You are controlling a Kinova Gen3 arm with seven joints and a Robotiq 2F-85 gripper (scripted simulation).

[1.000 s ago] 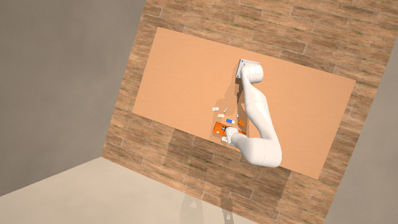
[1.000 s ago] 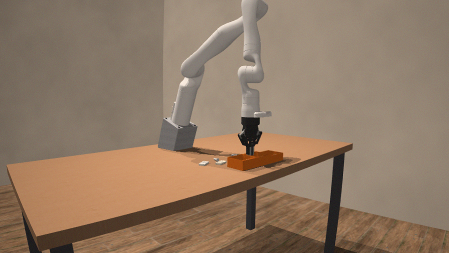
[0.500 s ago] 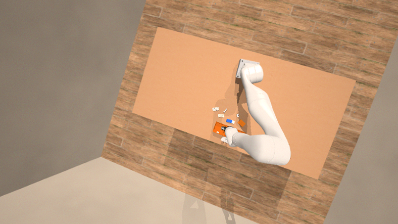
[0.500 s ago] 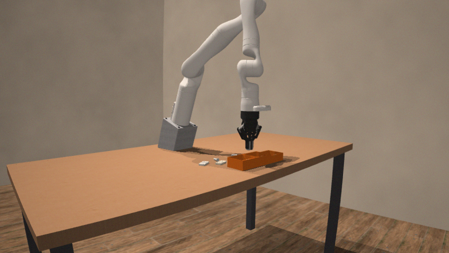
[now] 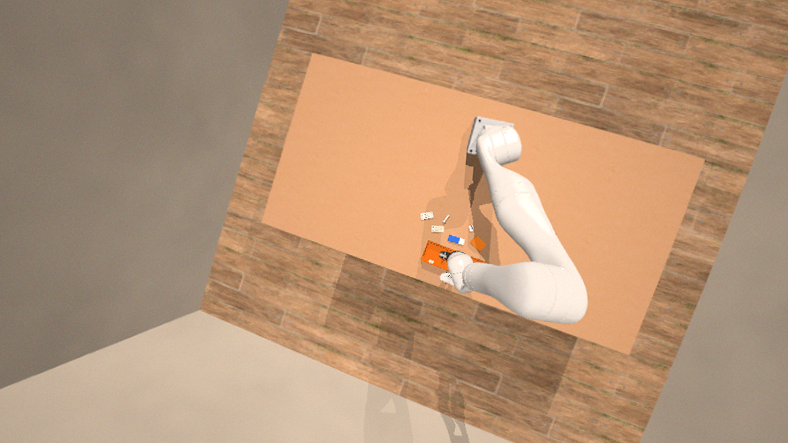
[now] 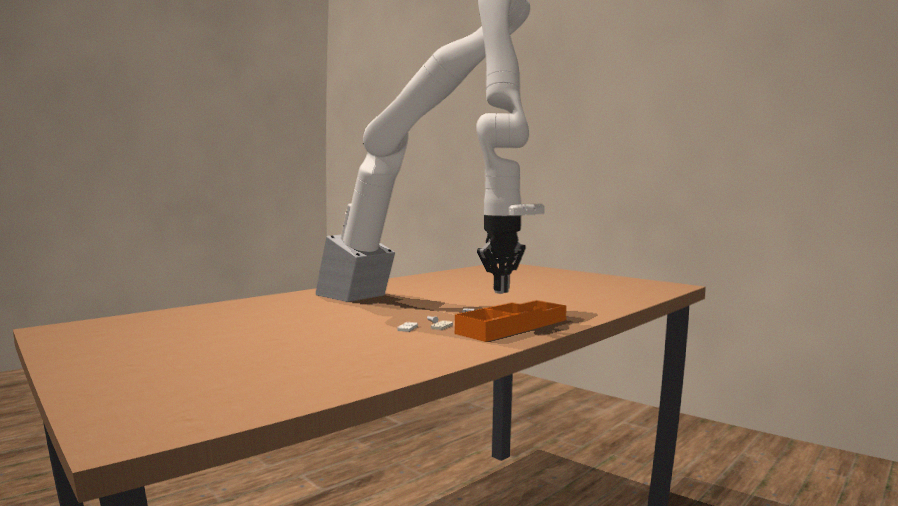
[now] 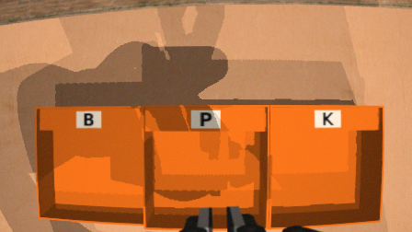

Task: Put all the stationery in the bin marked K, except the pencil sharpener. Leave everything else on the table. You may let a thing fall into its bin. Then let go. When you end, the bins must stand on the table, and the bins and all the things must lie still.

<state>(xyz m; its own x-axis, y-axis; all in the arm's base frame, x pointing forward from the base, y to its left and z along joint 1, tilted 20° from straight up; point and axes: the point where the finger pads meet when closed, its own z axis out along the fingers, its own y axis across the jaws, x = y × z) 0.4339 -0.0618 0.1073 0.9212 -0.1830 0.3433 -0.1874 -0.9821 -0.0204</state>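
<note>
Right now my hand is 80 mm above the blue eraser, 60 mm past it and 10 mm to the right of it. The rest, counted from my hand: orange flat pad (90 mm to the left, 80 mm below, 60 mm behind); then tray (70 mm below, 30 mm ahead); then pencil sharpener (120 mm behind, 80 mm below, 60 mm to the left).
</note>
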